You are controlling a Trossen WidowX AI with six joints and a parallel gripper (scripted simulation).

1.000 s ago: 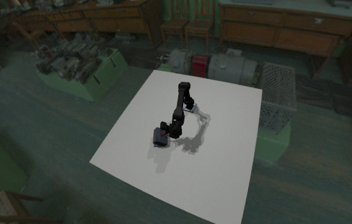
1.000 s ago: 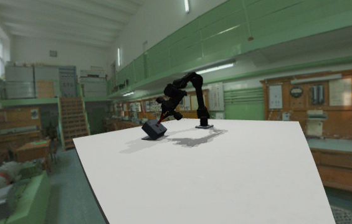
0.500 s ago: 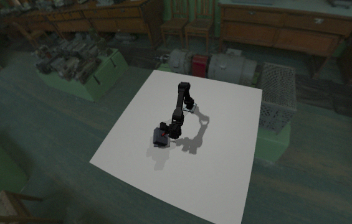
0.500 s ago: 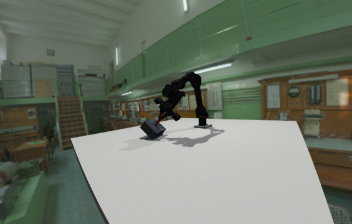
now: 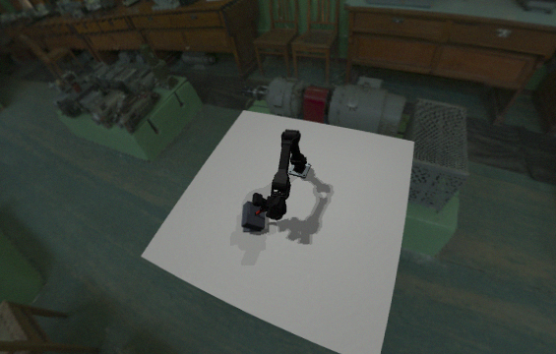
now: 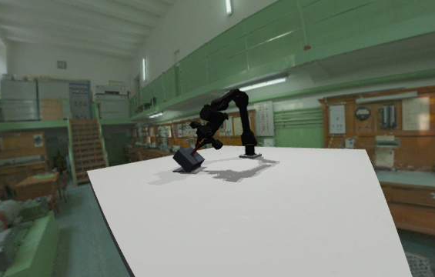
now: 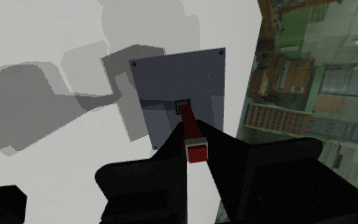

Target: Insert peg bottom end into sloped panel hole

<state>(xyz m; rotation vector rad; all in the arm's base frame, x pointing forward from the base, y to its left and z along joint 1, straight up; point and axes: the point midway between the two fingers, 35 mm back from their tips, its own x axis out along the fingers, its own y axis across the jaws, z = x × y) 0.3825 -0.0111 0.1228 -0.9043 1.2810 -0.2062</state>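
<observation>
The sloped dark grey panel lies 60 mm below my gripper tip, 50 mm to the right of it and 20 mm ahead of it. Also, from my gripper tip: red square peg: 10 mm to the left, 10 mm behind, 10 mm above.
</observation>
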